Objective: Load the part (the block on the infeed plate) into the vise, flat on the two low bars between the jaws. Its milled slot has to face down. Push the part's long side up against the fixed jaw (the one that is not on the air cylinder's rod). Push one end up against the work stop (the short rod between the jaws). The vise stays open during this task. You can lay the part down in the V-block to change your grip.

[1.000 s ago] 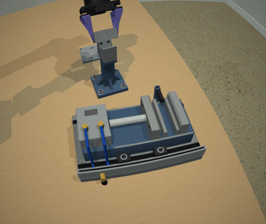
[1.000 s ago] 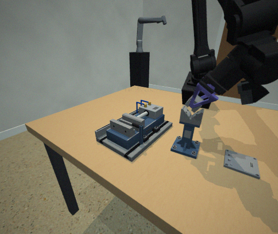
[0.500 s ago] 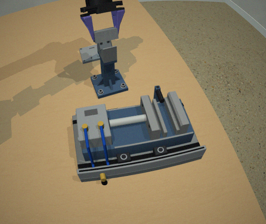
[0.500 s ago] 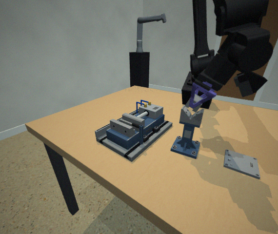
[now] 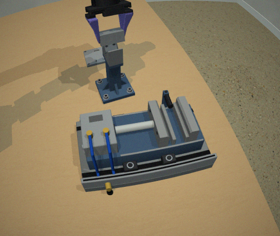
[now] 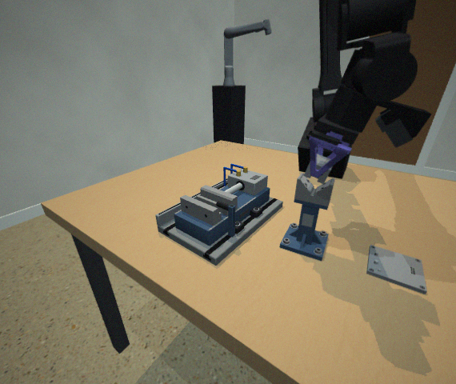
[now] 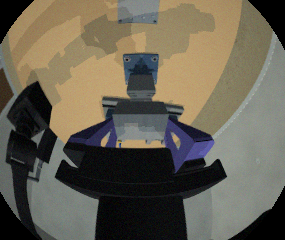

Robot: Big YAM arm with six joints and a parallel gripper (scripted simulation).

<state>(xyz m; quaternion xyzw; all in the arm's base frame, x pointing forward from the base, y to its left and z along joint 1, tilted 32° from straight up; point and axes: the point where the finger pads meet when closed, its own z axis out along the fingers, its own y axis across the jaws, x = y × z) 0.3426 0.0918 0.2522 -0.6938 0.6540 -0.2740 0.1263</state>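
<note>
Right now the grey part is 10 mm below my hand. From my hand the other things lie so: cylinder rod: 20 mm ahead, 200 mm to the right, 110 mm below; then v-block stand: 130 mm below; then black work stop: 100 mm ahead, 160 mm to the right, 90 mm below.
</note>
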